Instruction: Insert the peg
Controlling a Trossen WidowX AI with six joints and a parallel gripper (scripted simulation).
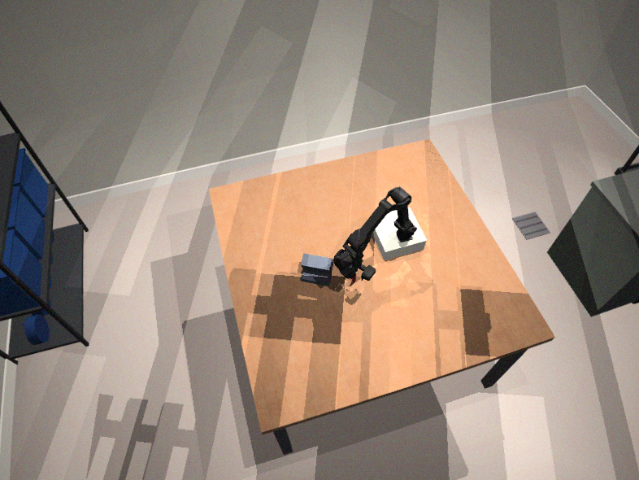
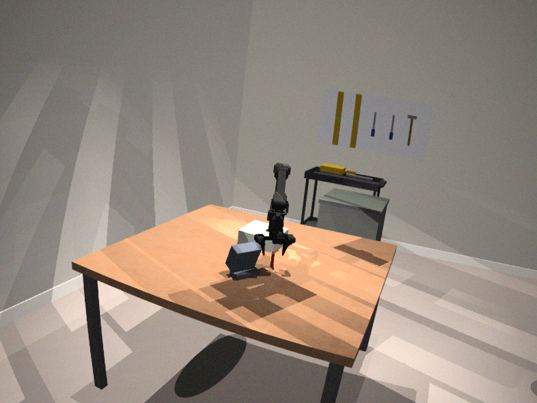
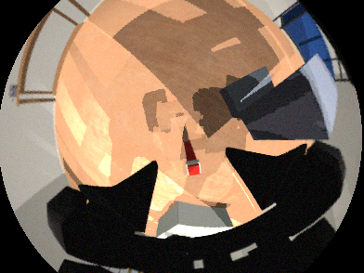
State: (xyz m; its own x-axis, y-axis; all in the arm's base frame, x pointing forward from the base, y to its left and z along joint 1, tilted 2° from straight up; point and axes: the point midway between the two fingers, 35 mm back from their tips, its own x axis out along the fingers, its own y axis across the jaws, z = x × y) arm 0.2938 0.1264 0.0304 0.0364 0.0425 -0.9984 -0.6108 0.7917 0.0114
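The red peg is 10 mm below my gripper tip. The rest, counted from my gripper tip: sloped panel: 140 mm ahead, 90 mm to the right, 20 mm above.
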